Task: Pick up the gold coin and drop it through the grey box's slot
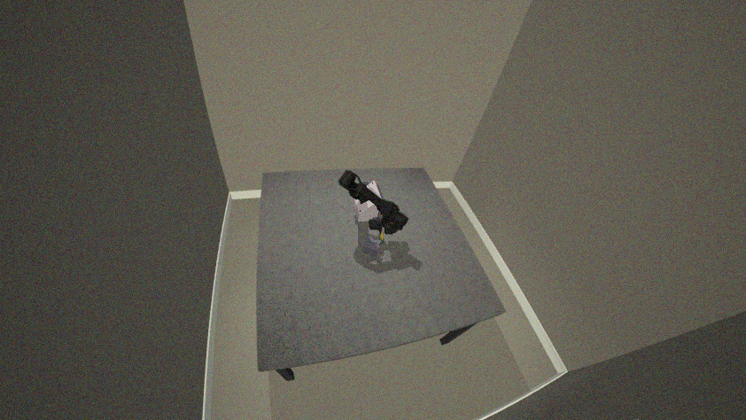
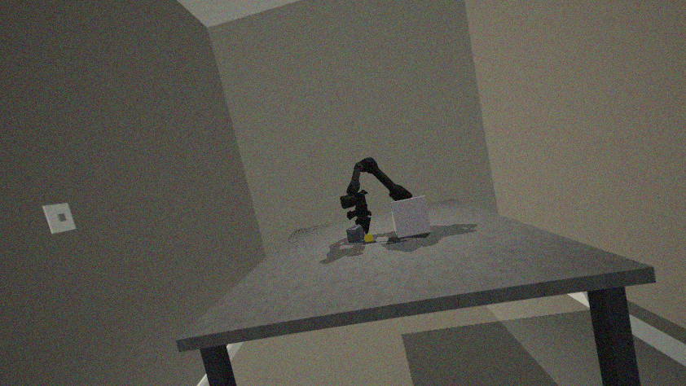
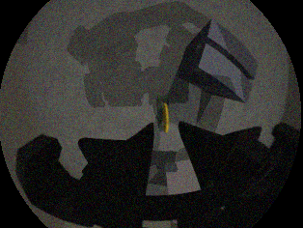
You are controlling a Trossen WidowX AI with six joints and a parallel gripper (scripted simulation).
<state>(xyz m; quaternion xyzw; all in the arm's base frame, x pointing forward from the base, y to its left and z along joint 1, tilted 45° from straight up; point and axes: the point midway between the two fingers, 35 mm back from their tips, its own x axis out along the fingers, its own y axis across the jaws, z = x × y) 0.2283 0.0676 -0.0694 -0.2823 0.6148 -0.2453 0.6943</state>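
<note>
Now: the gold coin 30 mm below my gripper tip.
</note>
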